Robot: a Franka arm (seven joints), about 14 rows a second.
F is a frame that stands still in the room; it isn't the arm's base.
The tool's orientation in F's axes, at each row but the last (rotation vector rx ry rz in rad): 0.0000 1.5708 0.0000; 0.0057 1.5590 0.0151; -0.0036 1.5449 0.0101; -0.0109 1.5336 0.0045; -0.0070 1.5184 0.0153; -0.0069 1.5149 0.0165; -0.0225 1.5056 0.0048
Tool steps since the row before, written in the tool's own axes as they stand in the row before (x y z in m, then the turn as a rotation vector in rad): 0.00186 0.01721 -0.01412 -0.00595 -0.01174 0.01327; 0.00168 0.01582 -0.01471 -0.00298 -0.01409 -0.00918; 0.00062 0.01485 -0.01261 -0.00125 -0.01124 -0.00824; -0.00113 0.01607 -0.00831 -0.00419 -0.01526 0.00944; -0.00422 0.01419 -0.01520 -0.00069 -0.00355 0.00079; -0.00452 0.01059 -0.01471 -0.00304 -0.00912 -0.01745; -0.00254 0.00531 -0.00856 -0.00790 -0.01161 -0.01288
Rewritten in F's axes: -0.01412 0.01721 -0.00186 0.01327 -0.01174 0.00595; -0.01479 0.01575 -0.00164 -0.00913 -0.01418 0.00268; -0.01272 0.01474 -0.00089 -0.00817 -0.01132 0.00099; -0.00850 0.01599 0.00075 0.00943 -0.01515 0.00460; -0.01560 0.01395 0.00349 0.00080 -0.00354 0.00071; -0.01510 0.01034 0.00375 -0.01745 -0.00940 0.00201; -0.00880 0.00518 0.00191 -0.01317 -0.01175 0.00718
